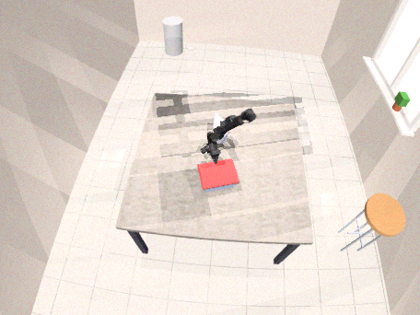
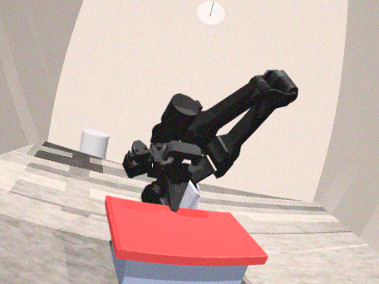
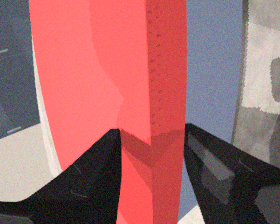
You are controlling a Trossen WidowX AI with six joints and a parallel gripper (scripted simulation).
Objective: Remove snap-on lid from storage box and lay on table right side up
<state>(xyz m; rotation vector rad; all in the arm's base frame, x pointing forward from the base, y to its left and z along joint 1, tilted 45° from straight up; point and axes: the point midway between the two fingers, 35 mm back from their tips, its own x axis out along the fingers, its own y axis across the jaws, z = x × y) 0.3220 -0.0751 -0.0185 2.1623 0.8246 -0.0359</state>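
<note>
Now: gripper tip 70 mm short of the lid and 20 mm to the right of it. From my gripper tip the other things lie so: storage box (70 mm ahead, 60 mm below, 20 mm to the left).
</note>
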